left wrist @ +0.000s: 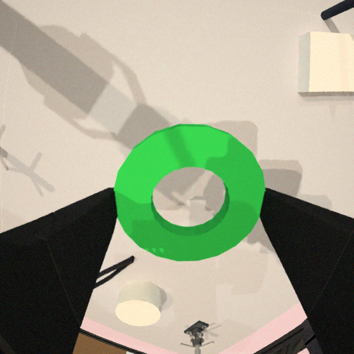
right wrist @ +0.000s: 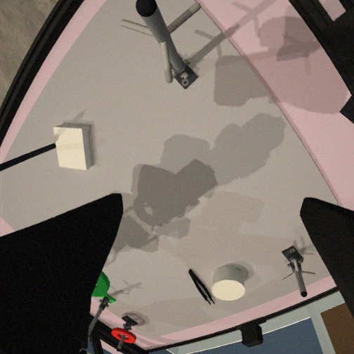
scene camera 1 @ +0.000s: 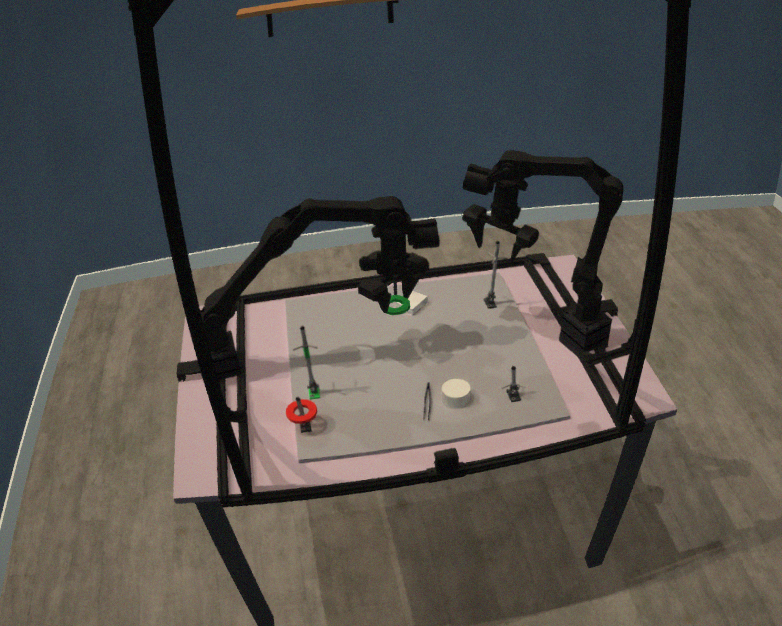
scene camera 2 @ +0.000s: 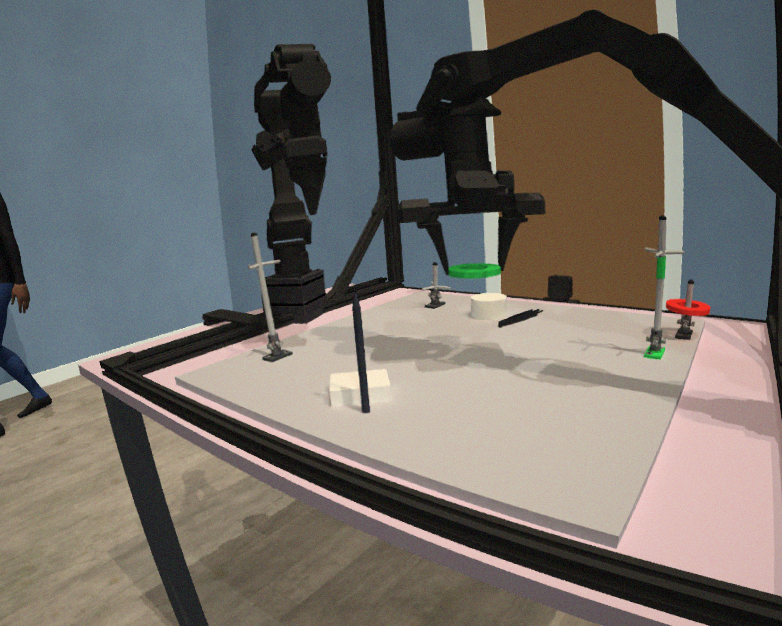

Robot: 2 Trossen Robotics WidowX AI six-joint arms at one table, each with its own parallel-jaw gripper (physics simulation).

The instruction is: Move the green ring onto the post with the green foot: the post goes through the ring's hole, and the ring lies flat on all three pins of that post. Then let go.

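Frame: origin at the left arm's base, x ahead, y left, z up, level; millimetres.
Seen in the pictures: left gripper, between the fingertips: (scene camera 1: 395,305) (scene camera 2: 474,272); right gripper, between the fingertips: (scene camera 1: 495,254) (scene camera 2: 312,212); left arm's base, origin of its link: (scene camera 1: 215,345); right arm's base, origin of its link: (scene camera 1: 587,315) (scene camera 2: 291,274).
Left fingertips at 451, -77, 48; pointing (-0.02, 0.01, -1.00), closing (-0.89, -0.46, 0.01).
Offsets run from my left fingertips to a thing's middle, as dx, dy, dz. "spot": to the spot under its first point.
The green ring @(+0, +0, +3) (scene camera 1: 405,306) (scene camera 2: 474,274) (left wrist: 190,245) is held roughly level, well above the mat. My left gripper (scene camera 1: 395,303) (scene camera 2: 474,270) (left wrist: 189,196) is shut on it, a fingertip at each side of its outer rim; the hole is free. In the right wrist view the ring (right wrist: 101,285) is partly hidden by my finger. The post with the green foot @(spot: -243, -96, -36) (scene camera 1: 308,365) (scene camera 2: 660,293) (right wrist: 96,317) stands upright, well apart from the ring, with pins partway up above a green band. Its foot @(spot: -241, -102, -118) (scene camera 1: 314,393) (scene camera 2: 654,353) shows. My right gripper (scene camera 1: 496,251) (right wrist: 213,204) is open, empty and raised.
A red ring @(-290, -195, -78) (scene camera 1: 290,417) (scene camera 2: 688,312) sits on a short post beside the green-footed post. A tall post @(spot: +300, +74, -38) (scene camera 1: 493,277) (scene camera 2: 264,293), another short post @(spot: +184, -284, -87) (scene camera 1: 513,385) (scene camera 2: 435,287), white cylinder @(+60, -236, -107) (scene camera 1: 455,394) (scene camera 2: 487,306), tweezers @(-7, -222, -119) (scene camera 1: 427,401) (scene camera 2: 519,317), white block @(+94, +152, -115) (scene camera 2: 345,391) and dark rod @(+62, +191, -55) (scene camera 2: 360,352) are around.
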